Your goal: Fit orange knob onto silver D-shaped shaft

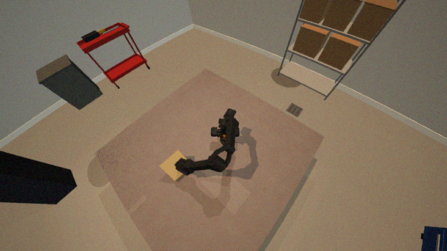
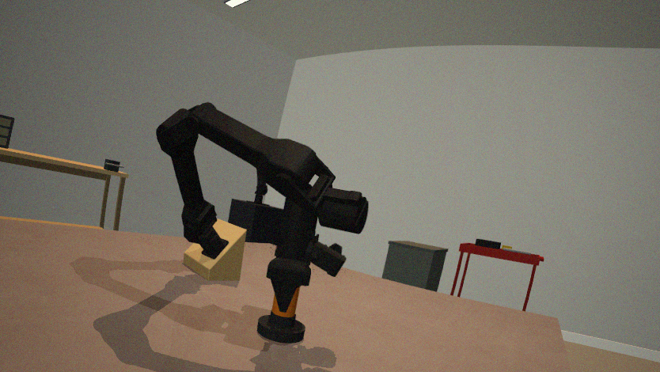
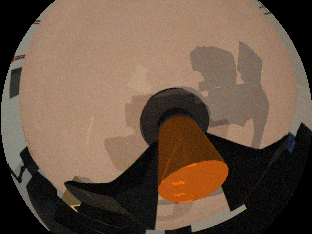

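The orange knob lies 30 mm above my gripper tip. The rest, counted from my gripper tip: round black pedestal 20 mm below.
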